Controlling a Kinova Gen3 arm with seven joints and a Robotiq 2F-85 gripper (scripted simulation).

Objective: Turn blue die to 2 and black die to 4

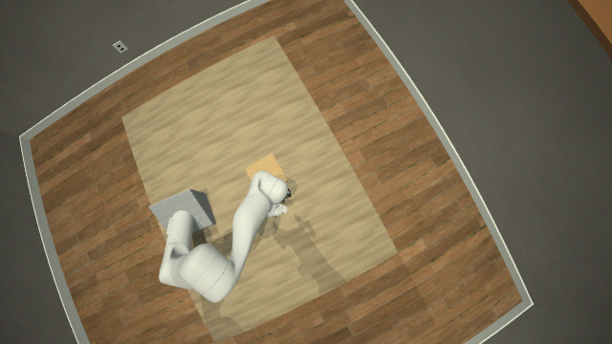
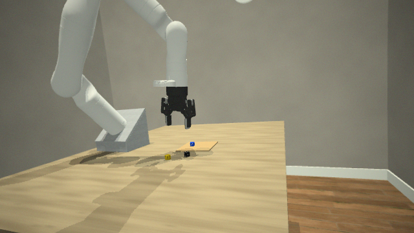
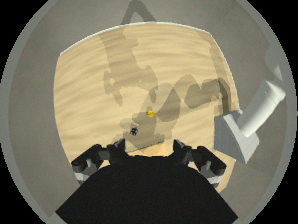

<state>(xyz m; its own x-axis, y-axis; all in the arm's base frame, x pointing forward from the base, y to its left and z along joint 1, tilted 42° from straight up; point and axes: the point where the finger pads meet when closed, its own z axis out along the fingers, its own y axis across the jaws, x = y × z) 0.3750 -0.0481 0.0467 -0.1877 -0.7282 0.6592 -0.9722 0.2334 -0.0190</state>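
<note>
The black die is 30 mm ahead of my hand, 10 mm to the right of it and 100 mm below it. Round my hand: tan mat: 10 mm ahead, 120 mm to the left, 110 mm below; then yellow die: 20 mm behind, 50 mm to the right, 100 mm below; then blue die: 20 mm behind, 120 mm to the left, 100 mm below.
</note>
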